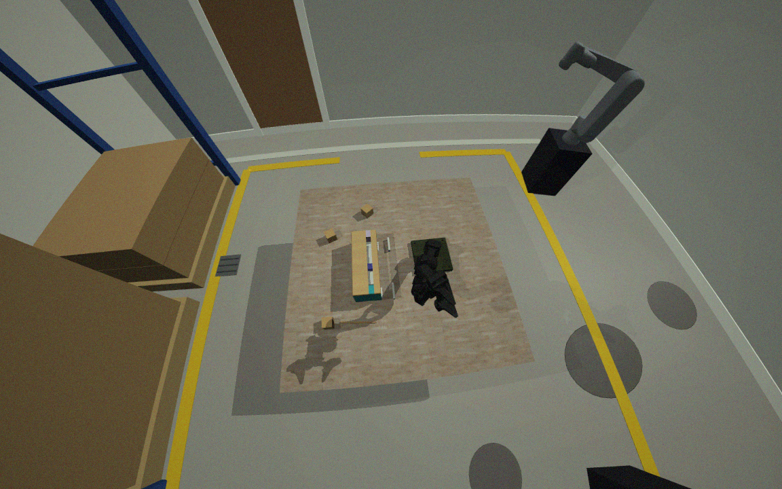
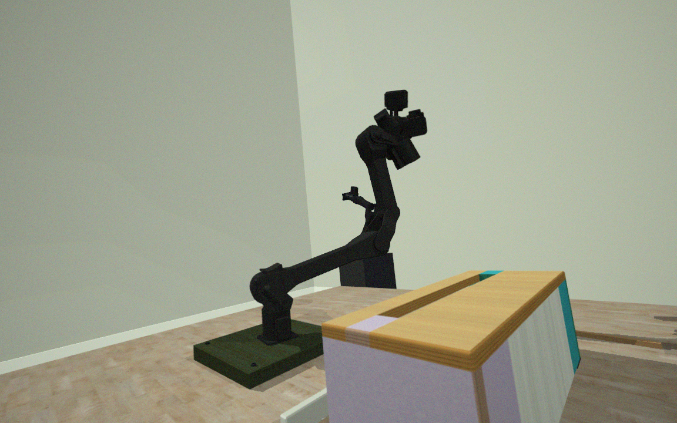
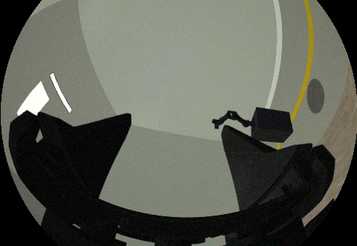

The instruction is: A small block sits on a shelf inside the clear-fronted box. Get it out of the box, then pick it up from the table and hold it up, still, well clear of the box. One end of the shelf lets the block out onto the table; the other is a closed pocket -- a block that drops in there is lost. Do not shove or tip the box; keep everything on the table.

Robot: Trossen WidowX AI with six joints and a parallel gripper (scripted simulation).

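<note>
The clear-fronted box lies 330 mm ahead of my gripper tip, 340 mm to the right of it and 480 mm below it. Round my gripper tip: thin wooden stick: 370 mm ahead, 30 mm to the right, 540 mm below; then blue block: 340 mm ahead, 320 mm to the right, 460 mm below.
</note>
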